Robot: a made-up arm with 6 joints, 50 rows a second.
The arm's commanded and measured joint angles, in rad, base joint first. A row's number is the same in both.
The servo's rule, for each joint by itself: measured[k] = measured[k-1] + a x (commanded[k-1-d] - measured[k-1]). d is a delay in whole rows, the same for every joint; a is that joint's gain. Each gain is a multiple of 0.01, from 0.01 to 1. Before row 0 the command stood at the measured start. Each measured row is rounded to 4 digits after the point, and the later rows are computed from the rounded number. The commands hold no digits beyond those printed.
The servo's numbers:
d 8
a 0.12 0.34 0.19 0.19 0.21 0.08
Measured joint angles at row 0:
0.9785 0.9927 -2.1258 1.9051 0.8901 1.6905
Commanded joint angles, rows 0 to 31:
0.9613 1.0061 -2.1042 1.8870 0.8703 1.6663
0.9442 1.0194 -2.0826 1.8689 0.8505 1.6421
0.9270 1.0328 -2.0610 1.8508 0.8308 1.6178
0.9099 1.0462 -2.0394 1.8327 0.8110 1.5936
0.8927 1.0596 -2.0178 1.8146 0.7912 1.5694
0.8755 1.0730 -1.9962 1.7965 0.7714 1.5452
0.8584 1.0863 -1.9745 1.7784 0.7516 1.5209
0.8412 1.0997 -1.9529 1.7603 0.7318 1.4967
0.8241 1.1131 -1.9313 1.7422 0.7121 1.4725
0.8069 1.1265 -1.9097 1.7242 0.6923 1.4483
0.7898 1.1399 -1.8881 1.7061 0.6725 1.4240
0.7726 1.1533 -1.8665 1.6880 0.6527 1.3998
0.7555 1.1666 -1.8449 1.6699 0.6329 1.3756
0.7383 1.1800 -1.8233 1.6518 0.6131 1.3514
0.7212 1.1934 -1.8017 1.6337 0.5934 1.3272
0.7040 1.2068 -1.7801 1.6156 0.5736 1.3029
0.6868 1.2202 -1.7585 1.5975 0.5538 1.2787
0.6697 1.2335 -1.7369 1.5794 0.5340 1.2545
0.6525 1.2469 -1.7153 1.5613 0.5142 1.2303
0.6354 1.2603 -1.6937 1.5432 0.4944 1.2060
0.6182 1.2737 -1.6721 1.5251 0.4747 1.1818
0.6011 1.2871 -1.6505 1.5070 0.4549 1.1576
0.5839 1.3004 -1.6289 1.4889 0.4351 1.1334
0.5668 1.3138 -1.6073 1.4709 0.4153 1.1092
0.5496 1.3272 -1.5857 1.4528 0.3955 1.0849
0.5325 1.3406 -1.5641 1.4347 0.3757 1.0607
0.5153 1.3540 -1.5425 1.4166 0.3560 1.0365
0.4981 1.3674 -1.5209 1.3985 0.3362 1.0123
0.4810 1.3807 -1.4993 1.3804 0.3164 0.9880
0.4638 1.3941 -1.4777 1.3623 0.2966 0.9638
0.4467 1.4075 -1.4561 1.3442 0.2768 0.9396
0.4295 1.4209 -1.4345 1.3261 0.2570 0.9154
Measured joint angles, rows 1 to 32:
0.9785 0.9927 -2.1258 1.9051 0.8901 1.6905
0.9785 0.9927 -2.1258 1.9051 0.8901 1.6905
0.9785 0.9927 -2.1258 1.9051 0.8901 1.6905
0.9785 0.9927 -2.1258 1.9051 0.8901 1.6905
0.9785 0.9927 -2.1258 1.9051 0.8901 1.6905
0.9785 0.9927 -2.1258 1.9051 0.8901 1.6905
0.9785 0.9927 -2.1258 1.9051 0.8901 1.6905
0.9785 0.9927 -2.1258 1.9051 0.8901 1.6905
0.9764 0.9973 -2.1217 1.9017 0.8859 1.6886
0.9725 1.0048 -2.1143 1.8955 0.8785 1.6849
0.9670 1.0143 -2.1042 1.8870 0.8685 1.6795
0.9601 1.0251 -2.0919 1.8767 0.8564 1.6726
0.9520 1.0368 -2.0778 1.8649 0.8427 1.6643
0.9428 1.0491 -2.0623 1.8519 0.8277 1.6548
0.9327 1.0617 -2.0456 1.8379 0.8117 1.6441
0.9217 1.0746 -2.0280 1.8232 0.7949 1.6323
0.9100 1.0877 -2.0096 1.8078 0.7775 1.6195
0.8976 1.1009 -1.9906 1.7919 0.7596 1.6058
0.8847 1.1142 -1.9711 1.7756 0.7413 1.5913
0.8712 1.1275 -1.9512 1.7590 0.7227 1.5760
0.8573 1.1408 -1.9310 1.7421 0.7038 1.5600
0.8430 1.1541 -1.9105 1.7249 0.6848 1.5433
0.8284 1.1675 -1.8898 1.7076 0.6656 1.5260
0.8135 1.1809 -1.8690 1.6901 0.6463 1.5082
0.7983 1.1943 -1.8480 1.6725 0.6269 1.4898
0.7829 1.2076 -1.8269 1.6548 0.6074 1.4710
0.7673 1.2210 -1.8057 1.6370 0.5878 1.4517
0.7515 1.2344 -1.7844 1.6192 0.5682 1.4320
0.7355 1.2478 -1.7631 1.6013 0.5486 1.4120
0.7194 1.2612 -1.7417 1.5834 0.5289 1.3916
0.7031 1.2745 -1.7203 1.5654 0.5092 1.3709
0.6867 1.2879 -1.6988 1.5474 0.4895 1.3500

